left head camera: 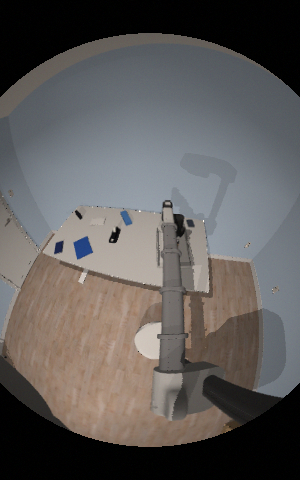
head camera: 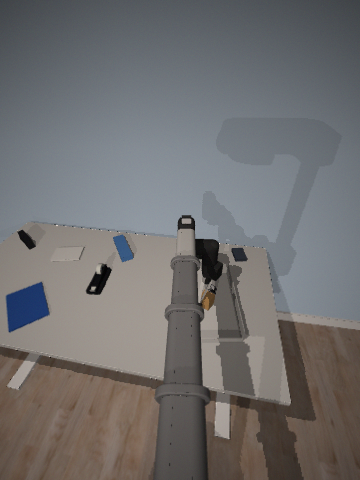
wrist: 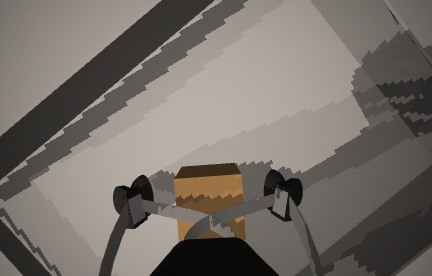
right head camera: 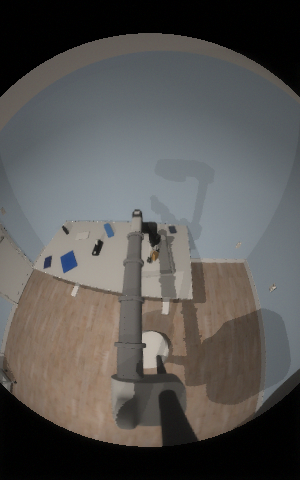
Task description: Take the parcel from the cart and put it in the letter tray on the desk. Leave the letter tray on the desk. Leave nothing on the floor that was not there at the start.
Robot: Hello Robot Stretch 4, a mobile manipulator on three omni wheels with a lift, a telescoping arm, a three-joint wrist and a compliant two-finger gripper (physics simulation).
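Frame: origin at the robot's base, x right, y ahead, z up, level; millimetres.
Seen in the pictures: gripper, between the fingertips: (head camera: 205,302) (wrist: 208,188) (right head camera: 152,256); robot's base, origin of its link: (left head camera: 154,339) (right head camera: 147,348).
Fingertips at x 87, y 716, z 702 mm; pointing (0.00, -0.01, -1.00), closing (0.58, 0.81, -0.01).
Offsets run from my fingertips to a thing's top centre. Level surfaces: height alone.
The parcel {dx +4, dy -1, dz +50 mm} (head camera: 208,301) (right head camera: 154,256) (wrist: 210,187) is a small orange-brown box. It sits upright inside the walls of the grey letter tray {dx -4, dy +7, dz +61 mm} (head camera: 227,339) (left head camera: 158,247) (wrist: 75,94), on the right part of the desk {dz -9 mm} (head camera: 135,320) (left head camera: 130,265) (right head camera: 110,270). My gripper (wrist: 208,188) is open around the parcel, with a gap between each fingertip and the box's sides in the wrist view. The gripper's palm hides the near end of the parcel. My arm hides part of the tray in the head view. The cart cannot be made out for certain.
A dark item {dx +198, dy +320, dz +9 mm} (head camera: 239,254) lies behind the tray near the wall. A blue block {dx -442, dy +353, dz +21 mm} (head camera: 123,248), a black tape dispenser {dx -501, dy +116, dz +61 mm} (head camera: 99,280), a white pad {dx -737, dy +303, dz +1 mm} (head camera: 68,253), a blue folder {dx -776, dy -33, dz -1 mm} (head camera: 28,306) and a black item {dx -1019, dy +398, dz +45 mm} (head camera: 26,239) are on the desk's left. A round white object (right head camera: 154,349) is below the arm.
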